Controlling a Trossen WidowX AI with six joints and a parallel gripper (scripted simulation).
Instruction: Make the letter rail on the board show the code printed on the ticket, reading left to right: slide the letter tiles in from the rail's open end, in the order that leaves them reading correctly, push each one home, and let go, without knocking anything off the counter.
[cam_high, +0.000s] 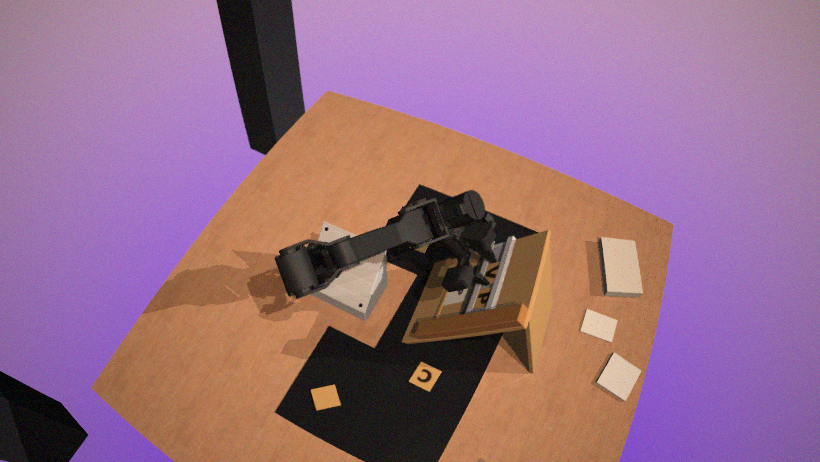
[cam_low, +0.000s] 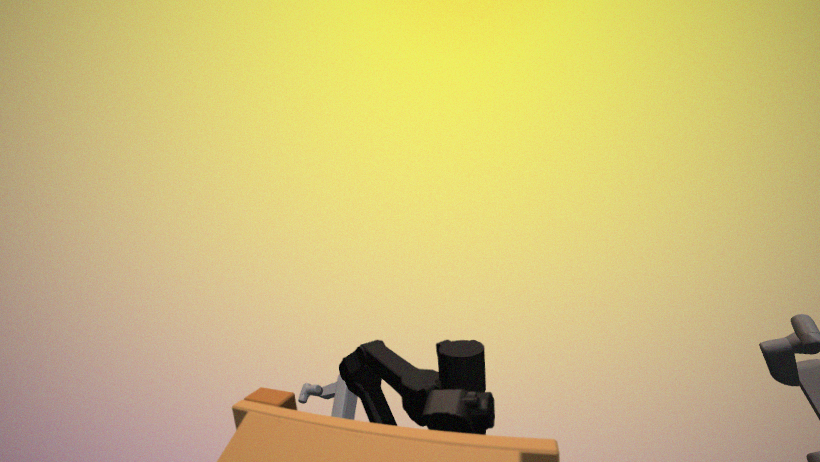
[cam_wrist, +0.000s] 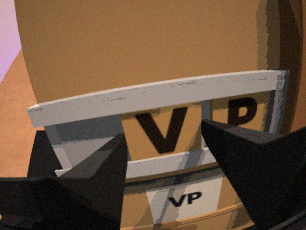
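Now: the v tile right at my gripper tip. Also, from my gripper tip: black mat: 17 cm below, 14 cm behind, 10 cm to the right; white ticket: 7 cm below, 5 cm behind, 3 cm to the right; p tile: 6 cm to the right, 1 cm ahead.
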